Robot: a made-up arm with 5 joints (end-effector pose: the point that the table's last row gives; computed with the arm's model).
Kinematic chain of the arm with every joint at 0, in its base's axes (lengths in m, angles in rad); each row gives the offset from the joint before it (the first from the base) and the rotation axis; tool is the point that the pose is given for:
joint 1: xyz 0 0 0.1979 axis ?
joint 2: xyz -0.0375 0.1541 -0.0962 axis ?
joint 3: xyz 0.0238 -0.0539 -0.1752 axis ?
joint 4: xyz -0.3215 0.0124 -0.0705 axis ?
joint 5: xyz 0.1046 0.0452 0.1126 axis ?
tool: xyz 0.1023 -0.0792 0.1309
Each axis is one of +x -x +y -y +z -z.
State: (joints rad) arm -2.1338 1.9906 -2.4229 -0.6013 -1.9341
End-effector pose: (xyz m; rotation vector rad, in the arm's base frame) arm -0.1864 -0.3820 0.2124 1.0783 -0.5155 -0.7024
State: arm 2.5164 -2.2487 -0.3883 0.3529 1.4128
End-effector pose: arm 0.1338 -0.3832 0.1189 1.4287 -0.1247 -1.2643
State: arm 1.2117 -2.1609 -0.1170 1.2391 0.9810
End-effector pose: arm 0.1599 -0.1787 -0.2687 2.1927 0.2042 -1.4627
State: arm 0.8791 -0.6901 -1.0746 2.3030 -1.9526
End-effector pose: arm -0.1812 -0.1091 -0.2329 -1.9782 -0.4679 0.1419
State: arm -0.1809 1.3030 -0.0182 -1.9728 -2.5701
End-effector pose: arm -0.1024 0.0905 0.3476 1.2352 0.8341 1.5834
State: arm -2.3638 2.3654 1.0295 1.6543 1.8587
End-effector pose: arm 0.3313 -0.1658 0.0708 -1.5249 1.1891 0.3602
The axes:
joint 1: -x
joint 2: +y
joint 3: +x
joint 4: +z
joint 5: +z

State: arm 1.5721 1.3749 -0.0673 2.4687 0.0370
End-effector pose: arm -0.1373 0.3352 -0.0807 0.6166 1.5949 0.8553
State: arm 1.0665 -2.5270 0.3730 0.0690 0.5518
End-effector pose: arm 0.0130 -0.0788 0.0484 -0.9481 -1.9486 2.0506
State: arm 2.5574 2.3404 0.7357 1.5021 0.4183
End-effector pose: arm 0.2521 -0.1174 0.0775 -0.4855 0.4413 -0.6867
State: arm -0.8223 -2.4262 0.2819 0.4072 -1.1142
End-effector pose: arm 0.1200 0.1685 0.0714 1.3602 -2.1978 -0.9477
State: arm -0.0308 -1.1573 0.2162 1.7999 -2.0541
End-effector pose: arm -0.1472 0.0758 -0.1607 0.3634 -1.1181 -0.1169
